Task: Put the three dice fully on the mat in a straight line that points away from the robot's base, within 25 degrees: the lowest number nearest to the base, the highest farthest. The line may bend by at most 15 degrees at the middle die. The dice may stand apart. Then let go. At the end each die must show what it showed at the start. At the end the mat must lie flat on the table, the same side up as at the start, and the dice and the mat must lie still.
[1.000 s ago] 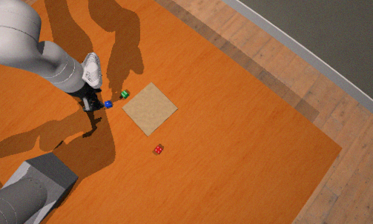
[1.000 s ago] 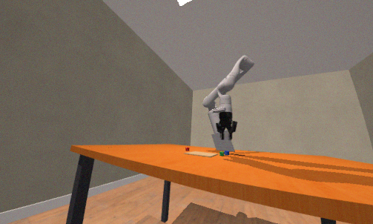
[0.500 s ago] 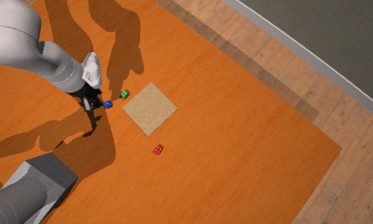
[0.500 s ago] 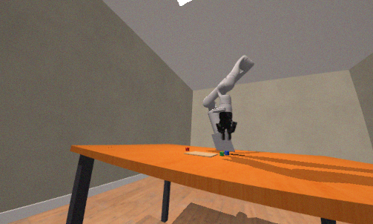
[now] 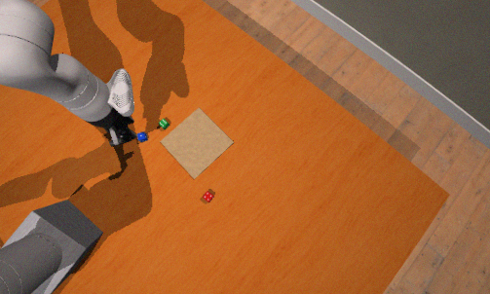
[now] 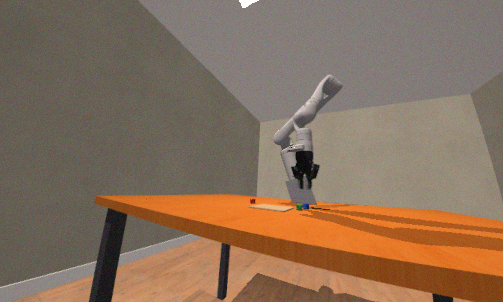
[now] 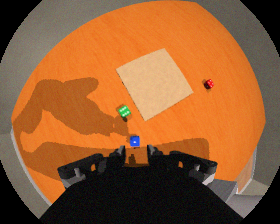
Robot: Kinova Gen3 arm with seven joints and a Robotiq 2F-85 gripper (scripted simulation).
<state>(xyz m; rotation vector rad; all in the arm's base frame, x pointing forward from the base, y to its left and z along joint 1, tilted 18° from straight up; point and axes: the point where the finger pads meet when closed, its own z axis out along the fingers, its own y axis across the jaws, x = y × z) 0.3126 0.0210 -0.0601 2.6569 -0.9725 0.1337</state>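
My hand is 90 mm above the blue die. The rest, counted from my hand: green die (60 mm ahead, 20 mm to the right, 90 mm below); tan mat (70 mm ahead, 130 mm to the right, 100 mm below); red die (30 mm behind, 240 mm to the right, 90 mm below).
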